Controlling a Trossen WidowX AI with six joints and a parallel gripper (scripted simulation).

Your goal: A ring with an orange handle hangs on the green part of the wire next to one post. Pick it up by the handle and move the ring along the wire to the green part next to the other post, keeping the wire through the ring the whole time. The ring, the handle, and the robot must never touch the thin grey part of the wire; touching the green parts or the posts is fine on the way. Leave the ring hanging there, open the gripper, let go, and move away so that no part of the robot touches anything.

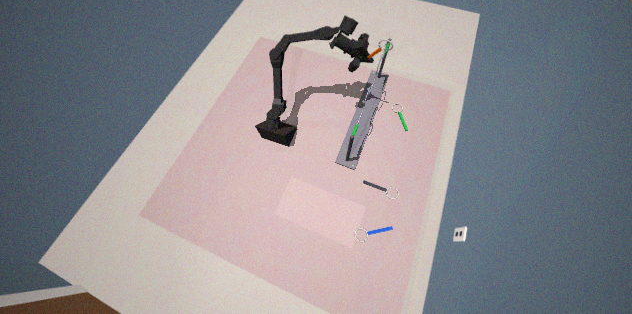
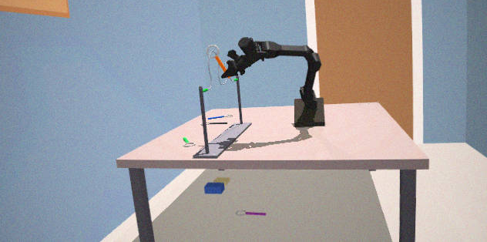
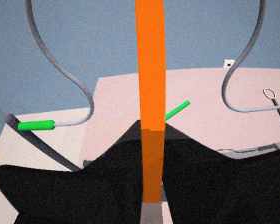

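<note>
My gripper tip is now 1 cm short of the orange-handled ring, 1 cm to the left of it and 9 cm below it. Round my gripper tip: green-handled ring: 22 cm ahead, 5 cm to the right, 32 cm below; dark-handled ring: 20 cm ahead, 50 cm to the right, 32 cm below; blue-handled ring: 17 cm ahead, 71 cm to the right, 32 cm below.
</note>
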